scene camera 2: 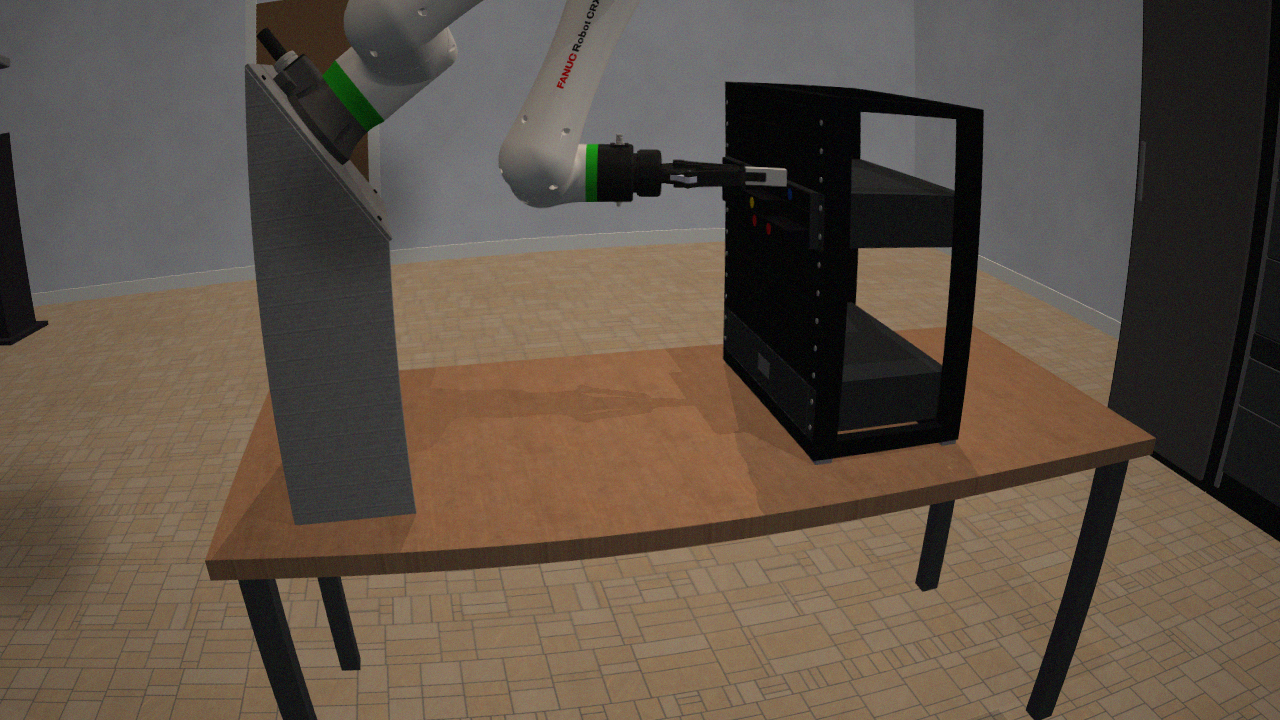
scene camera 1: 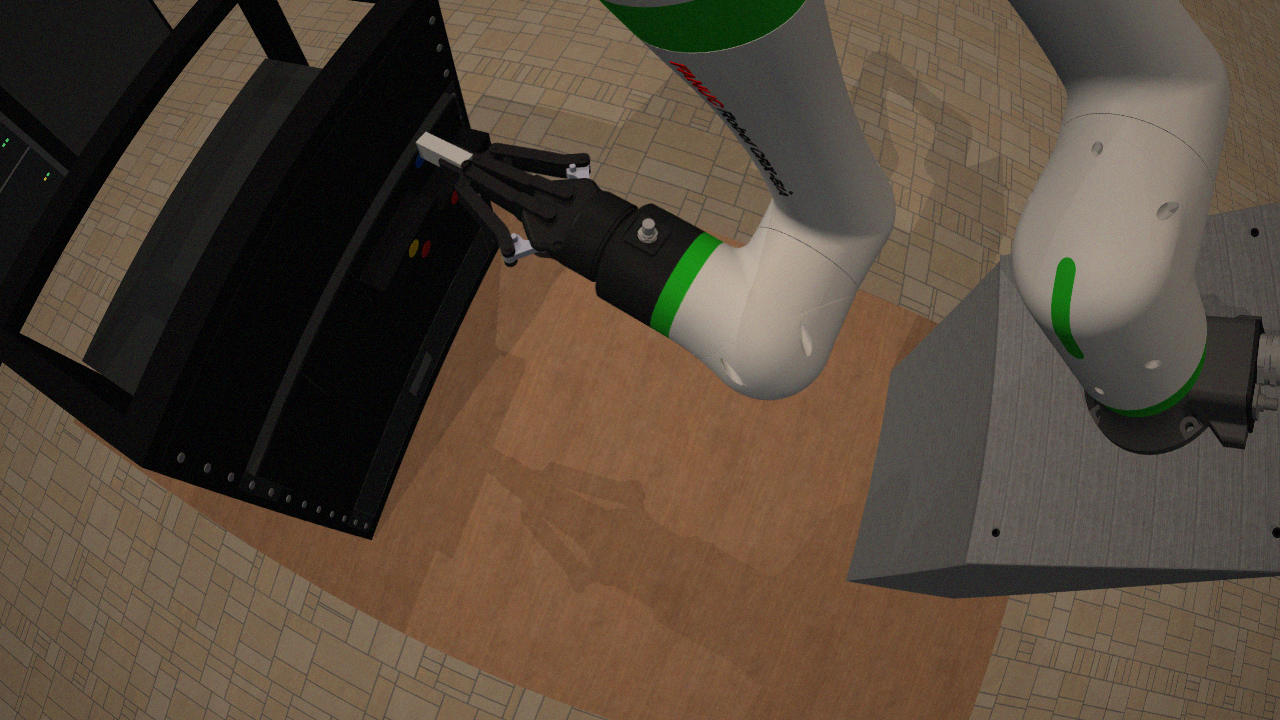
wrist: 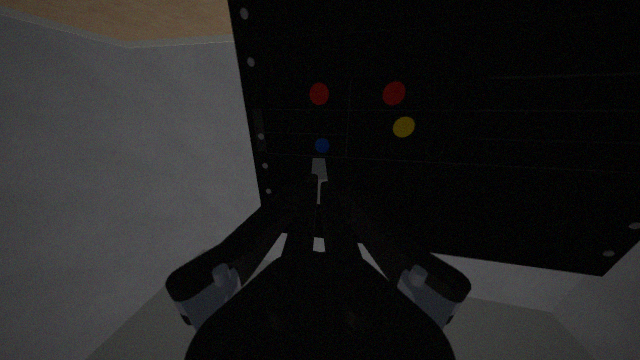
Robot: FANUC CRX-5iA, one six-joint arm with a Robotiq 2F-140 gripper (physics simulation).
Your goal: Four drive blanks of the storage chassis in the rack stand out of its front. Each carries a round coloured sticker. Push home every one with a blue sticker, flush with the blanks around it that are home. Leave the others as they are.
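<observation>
My gripper (scene camera 1: 431,148) (scene camera 2: 780,176) (wrist: 318,168) is shut and empty. Its pale fingertips are at the rack front, just above the blue sticker (scene camera 1: 418,162) (scene camera 2: 789,194) (wrist: 322,145) in the scene camera 2 view; contact is unclear. The blue sticker looks smaller and farther back than the others in the wrist view; dark surfaces hide whether its blank is flush. One red sticker (scene camera 1: 454,196) (scene camera 2: 768,229) (wrist: 319,93) is below it. A yellow sticker (scene camera 1: 413,248) (scene camera 2: 751,203) (wrist: 404,127) and another red sticker (scene camera 1: 426,248) (scene camera 2: 754,220) (wrist: 394,93) are on blanks one column over.
The black rack (scene camera 1: 152,438) (scene camera 2: 969,268) stands on the wooden table (scene camera 1: 716,501) (scene camera 2: 581,483). A lower unit (scene camera 2: 763,362) sits at its bottom. The grey pedestal (scene camera 1: 930,465) (scene camera 2: 331,358) bears the arm across from the rack.
</observation>
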